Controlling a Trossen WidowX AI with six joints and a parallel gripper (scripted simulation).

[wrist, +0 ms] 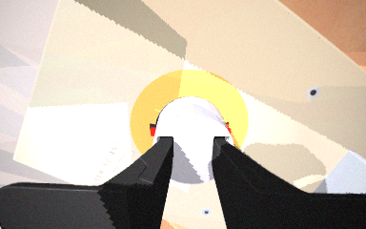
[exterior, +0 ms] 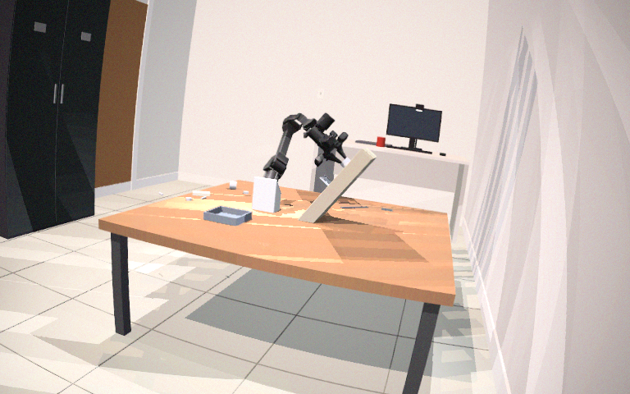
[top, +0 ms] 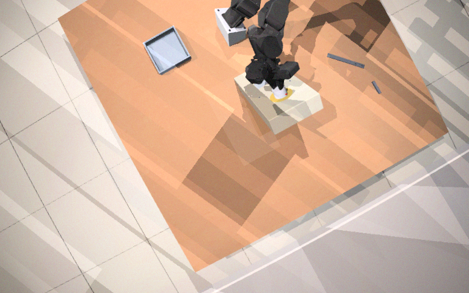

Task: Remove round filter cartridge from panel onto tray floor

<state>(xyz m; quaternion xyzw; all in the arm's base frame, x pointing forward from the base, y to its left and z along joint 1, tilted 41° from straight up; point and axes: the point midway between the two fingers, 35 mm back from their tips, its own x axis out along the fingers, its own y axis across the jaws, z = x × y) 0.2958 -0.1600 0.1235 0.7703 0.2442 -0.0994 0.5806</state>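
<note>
The cream service panel is 100 mm below my gripper tip and 20 mm behind it. Also, from my gripper tip: white filter cartridge: 10 mm below, 10 mm ahead; grey tray: 430 mm behind, 260 mm below, 230 mm to the right.
</note>
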